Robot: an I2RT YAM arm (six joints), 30 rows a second.
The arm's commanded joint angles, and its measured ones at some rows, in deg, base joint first. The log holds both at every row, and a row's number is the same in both.
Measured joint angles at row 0: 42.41, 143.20, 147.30, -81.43, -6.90, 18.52
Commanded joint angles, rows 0 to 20: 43.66, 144.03, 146.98, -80.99, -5.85, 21.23; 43.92, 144.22, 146.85, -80.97, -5.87, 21.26; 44.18, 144.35, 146.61, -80.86, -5.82, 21.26; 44.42, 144.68, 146.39, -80.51, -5.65, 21.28; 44.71, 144.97, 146.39, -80.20, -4.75, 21.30; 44.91, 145.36, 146.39, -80.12, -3.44, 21.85; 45.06, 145.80, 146.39, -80.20, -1.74, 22.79; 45.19, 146.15, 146.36, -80.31, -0.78, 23.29; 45.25, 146.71, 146.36, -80.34, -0.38, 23.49; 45.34, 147.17, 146.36, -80.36, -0.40, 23.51; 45.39, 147.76, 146.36, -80.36, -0.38, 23.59; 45.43, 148.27, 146.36, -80.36, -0.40, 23.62; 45.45, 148.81, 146.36, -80.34, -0.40, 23.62; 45.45, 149.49, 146.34, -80.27, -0.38, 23.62; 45.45, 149.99, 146.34, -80.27, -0.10, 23.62; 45.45, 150.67, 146.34, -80.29, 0.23, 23.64; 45.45, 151.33, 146.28, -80.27, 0.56, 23.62; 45.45, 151.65, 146.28, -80.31, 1.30, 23.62; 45.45, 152.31, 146.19, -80.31, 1.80, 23.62; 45.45, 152.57, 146.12, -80.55, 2.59, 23.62; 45.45, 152.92, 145.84, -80.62, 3.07, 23.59
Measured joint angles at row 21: 45.47, 150.80, 146.87, -80.36, -0.32, 22.74
